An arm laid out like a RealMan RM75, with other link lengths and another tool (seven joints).
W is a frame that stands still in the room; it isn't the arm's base.
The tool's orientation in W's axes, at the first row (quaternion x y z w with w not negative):
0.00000, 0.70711, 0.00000, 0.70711
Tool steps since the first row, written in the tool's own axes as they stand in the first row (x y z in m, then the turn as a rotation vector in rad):
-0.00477, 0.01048, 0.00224, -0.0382, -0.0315, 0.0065
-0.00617, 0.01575, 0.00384, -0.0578, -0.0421, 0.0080
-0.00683, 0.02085, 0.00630, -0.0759, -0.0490, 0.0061
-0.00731, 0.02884, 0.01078, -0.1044, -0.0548, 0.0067
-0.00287, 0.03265, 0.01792, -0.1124, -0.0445, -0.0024
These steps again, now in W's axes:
0.00224, 0.01048, 0.00477, 0.0065, -0.0315, 0.0382
0.00384, 0.01575, 0.00617, 0.0080, -0.0421, 0.0578
0.00630, 0.02085, 0.00683, 0.0061, -0.0490, 0.0759
0.01078, 0.02884, 0.00731, 0.0067, -0.0548, 0.1044
0.01792, 0.03265, 0.00287, -0.0024, -0.0445, 0.1124

